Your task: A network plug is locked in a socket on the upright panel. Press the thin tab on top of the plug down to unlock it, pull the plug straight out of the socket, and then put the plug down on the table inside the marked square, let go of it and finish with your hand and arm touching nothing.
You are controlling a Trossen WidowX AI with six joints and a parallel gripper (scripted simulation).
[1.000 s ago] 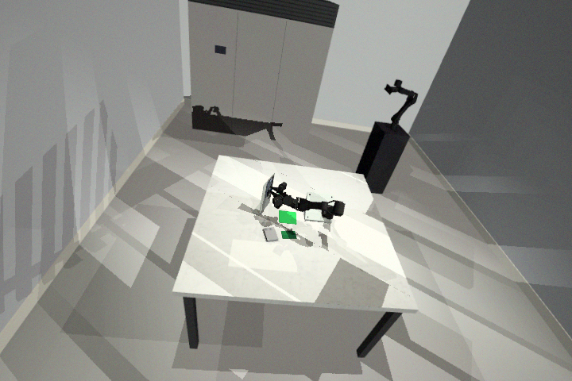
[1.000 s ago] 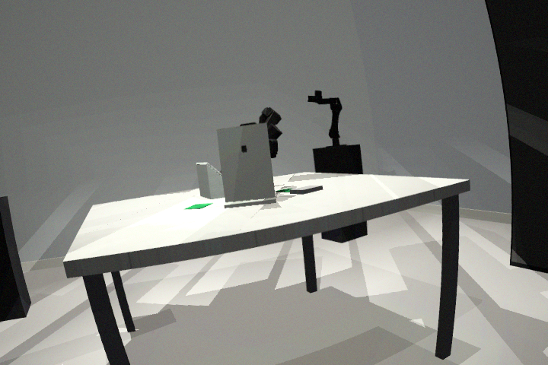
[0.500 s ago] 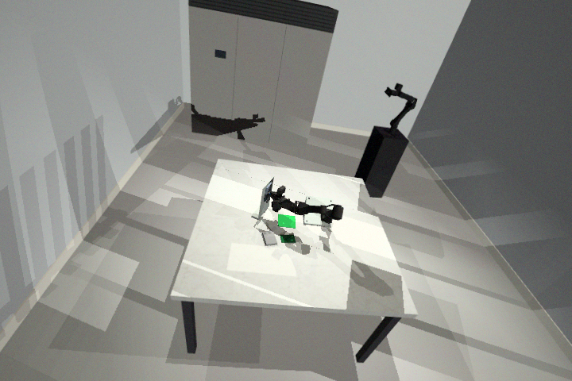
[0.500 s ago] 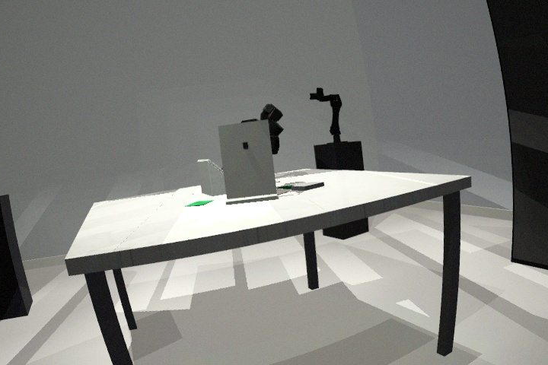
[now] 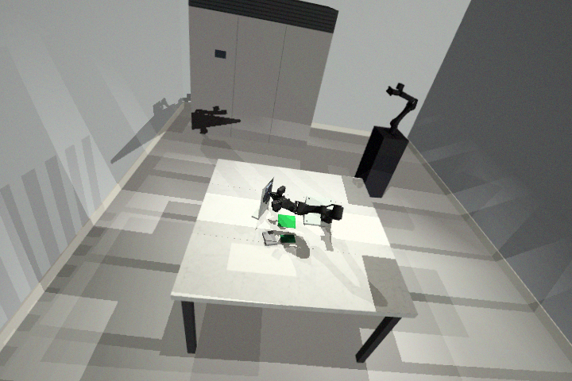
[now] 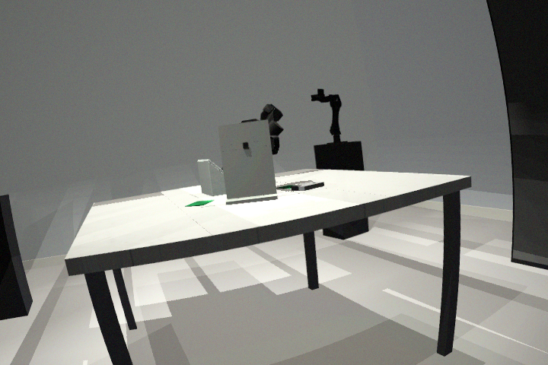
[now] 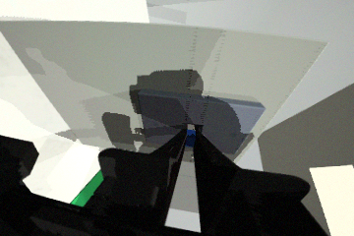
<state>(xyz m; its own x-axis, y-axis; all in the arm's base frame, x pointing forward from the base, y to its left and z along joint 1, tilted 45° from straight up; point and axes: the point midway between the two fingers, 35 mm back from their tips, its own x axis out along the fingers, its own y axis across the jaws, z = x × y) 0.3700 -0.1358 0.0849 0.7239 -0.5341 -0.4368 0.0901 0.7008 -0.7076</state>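
My gripper tip is now 18 cm above the bright green square, 14 cm past it and 7 cm to the right of it. Also, from my gripper tip: flat grey device (24 cm to the left, 17 cm below, 1 cm behind); upright socket panel (6 cm below, 2 cm ahead, 1 cm to the right); blue network plug (right at my gripper tip).
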